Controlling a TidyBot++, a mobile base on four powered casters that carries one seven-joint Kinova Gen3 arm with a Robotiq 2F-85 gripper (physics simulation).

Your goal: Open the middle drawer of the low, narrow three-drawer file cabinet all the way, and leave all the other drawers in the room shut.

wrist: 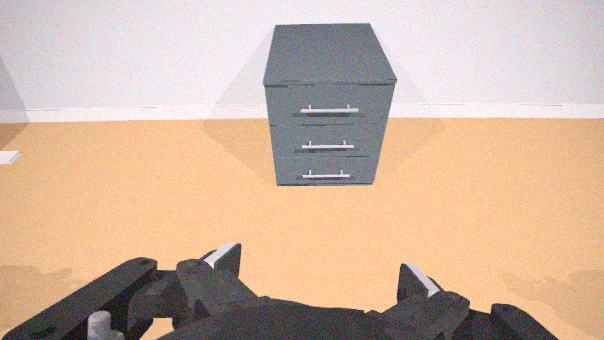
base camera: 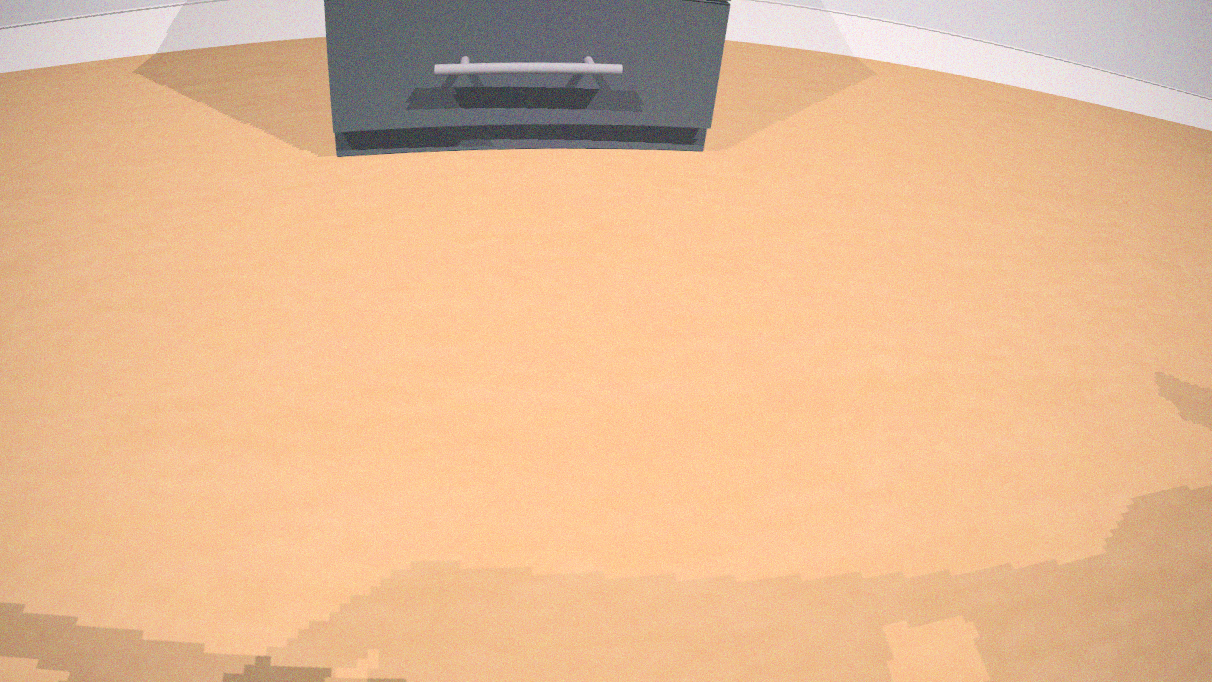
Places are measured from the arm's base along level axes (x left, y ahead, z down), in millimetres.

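Where they show: gripper, fingertip midpoint: (wrist: 318, 271).
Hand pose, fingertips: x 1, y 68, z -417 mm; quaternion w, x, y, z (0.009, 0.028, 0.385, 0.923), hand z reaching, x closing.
Each offset is from my fingertips to the top centre of the thing. "spot": to the spot under its first point. Level surfaces: height alone.
The low, narrow grey file cabinet (wrist: 330, 55) (base camera: 381, 50) stands against the wall, its front facing me. In the wrist view its three drawers are shut, each with a light bar handle. The middle drawer (wrist: 285, 141) has its handle {spot: dx +48, dy +738, dz +538 mm} (wrist: 328, 146) level across its front. The top drawer (wrist: 285, 102) and the bottom drawer (wrist: 287, 171) sit above and below it. In the base view the bottom drawer's handle {spot: dx +51, dy +736, dz +695 mm} (base camera: 528, 68) shows near the top edge. My gripper (wrist: 318, 271) is open and empty, apart from the cabinet, and appears below it in the wrist view.
The white wall (wrist: 150, 55) (base camera: 1059, 42) with its baseboard {spot: dx -754, dy +1439, dz +771 mm} (wrist: 480, 111) runs behind the cabinet. A piece of a white object (wrist: 7, 157) shows at the left edge of the wrist view. The wooden floor {dz +813 mm} (base camera: 593, 339) (wrist: 320, 215) lies in front of the cabinet, with shadows on it.
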